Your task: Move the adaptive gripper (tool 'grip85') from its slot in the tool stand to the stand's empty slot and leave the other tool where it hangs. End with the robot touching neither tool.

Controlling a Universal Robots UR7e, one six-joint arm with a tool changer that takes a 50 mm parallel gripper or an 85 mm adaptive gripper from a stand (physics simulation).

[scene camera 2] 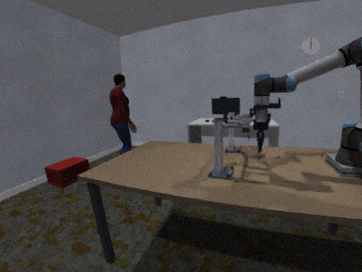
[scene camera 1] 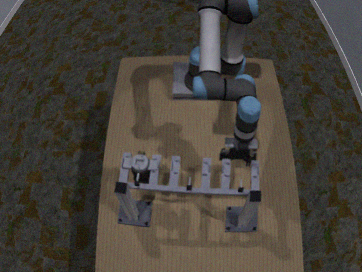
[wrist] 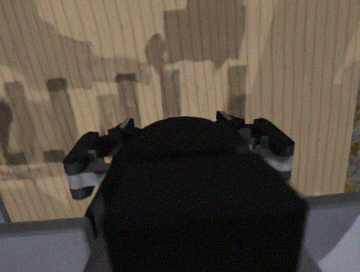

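The adaptive gripper is mounted on the arm's wrist and points down, its two fingers apart, open and empty. It is on the robot's side of the tool stand, in front of the right-hand slot in scene camera 1 and out of the forks. The right-hand slot and the middle slot both hold no tool. The other tool hangs in the left-hand slot, away from the arm. Dark housing hides much of the wrist view; finger contact faces are partly hidden.
The stand's two feet rest on the wooden table. The robot base is at the back. A person, a red stack and a white desk are beyond the table.
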